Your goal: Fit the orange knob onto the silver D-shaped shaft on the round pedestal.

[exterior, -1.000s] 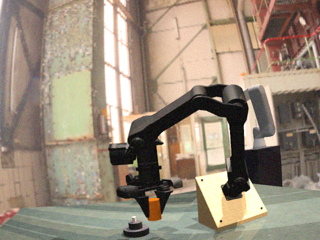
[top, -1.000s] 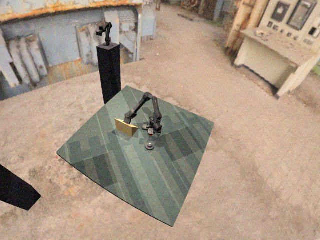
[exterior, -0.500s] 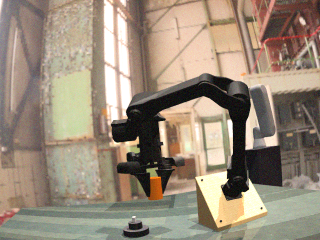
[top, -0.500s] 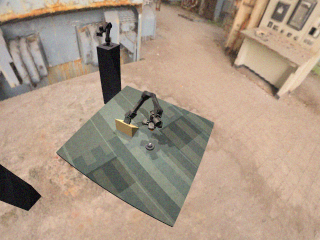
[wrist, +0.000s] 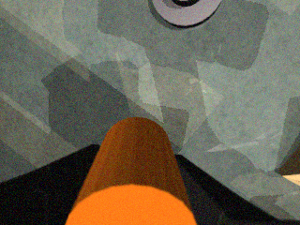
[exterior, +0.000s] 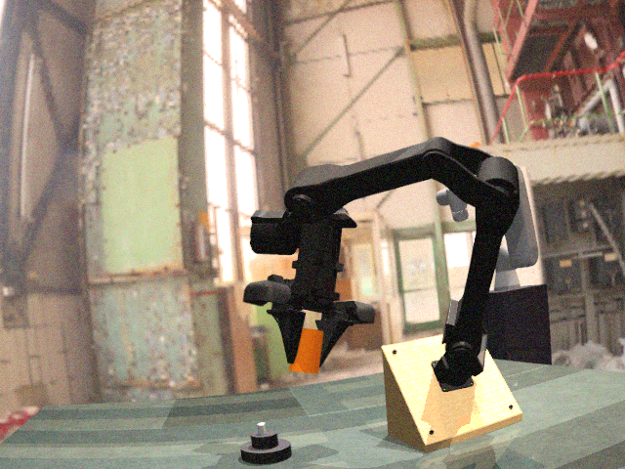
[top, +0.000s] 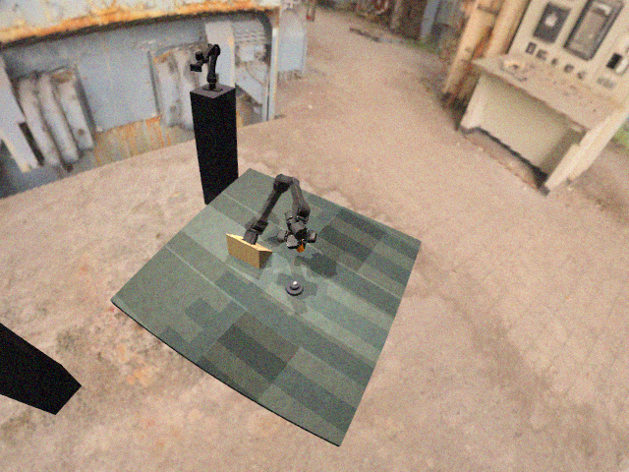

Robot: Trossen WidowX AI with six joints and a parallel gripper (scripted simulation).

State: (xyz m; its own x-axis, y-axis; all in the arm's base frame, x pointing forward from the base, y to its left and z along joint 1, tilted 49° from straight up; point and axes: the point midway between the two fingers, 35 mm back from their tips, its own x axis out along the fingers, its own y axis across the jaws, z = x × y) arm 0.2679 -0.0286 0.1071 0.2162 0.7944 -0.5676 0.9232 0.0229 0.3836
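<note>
Right now the orange knob is 3 cm above my gripper tip and 1 cm behind it. The rest, counted from my gripper tip: dark round pedestal 14 cm below, 12 cm to the right, 5 cm ahead.
</note>
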